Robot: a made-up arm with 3 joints. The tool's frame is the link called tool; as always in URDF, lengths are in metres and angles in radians.
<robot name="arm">
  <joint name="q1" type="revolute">
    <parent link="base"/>
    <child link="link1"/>
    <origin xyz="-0.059 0.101 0.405" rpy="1.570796 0 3.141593"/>
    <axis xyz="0 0 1"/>
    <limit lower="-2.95" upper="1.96"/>
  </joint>
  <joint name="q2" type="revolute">
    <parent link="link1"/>
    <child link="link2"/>
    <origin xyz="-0.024 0.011 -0.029" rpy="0 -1.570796 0"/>
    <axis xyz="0 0 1"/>
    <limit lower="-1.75" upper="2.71"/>
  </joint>
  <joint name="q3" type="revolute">
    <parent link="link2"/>
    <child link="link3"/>
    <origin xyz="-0.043 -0.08 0.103" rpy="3.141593 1.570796 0"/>
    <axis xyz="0 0 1"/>
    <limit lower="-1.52" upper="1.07"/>
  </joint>
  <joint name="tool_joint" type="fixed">
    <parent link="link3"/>
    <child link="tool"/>
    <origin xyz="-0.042 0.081 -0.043" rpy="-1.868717 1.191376 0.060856"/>
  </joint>
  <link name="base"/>
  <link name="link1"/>
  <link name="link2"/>
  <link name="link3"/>
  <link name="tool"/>
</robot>
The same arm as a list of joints. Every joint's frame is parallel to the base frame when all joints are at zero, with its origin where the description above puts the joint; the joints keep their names.
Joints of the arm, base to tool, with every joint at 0 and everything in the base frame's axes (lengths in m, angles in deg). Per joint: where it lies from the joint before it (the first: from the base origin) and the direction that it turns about. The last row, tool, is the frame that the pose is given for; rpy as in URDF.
q1: xyz -0.0590 0.1010 0.4050 axis +y
q2: xyz 0.0240 -0.0290 0.0110 axis +x
q3: xyz 0.1030 -0.0430 -0.0800 axis -y
tool: xyz 0.0420 0.0430 -0.0810 rpy 159.69 1.29 111.70
Joint limits (deg, base to tool): -169.02..112.30 -100.27..155.27 -87.09..61.31

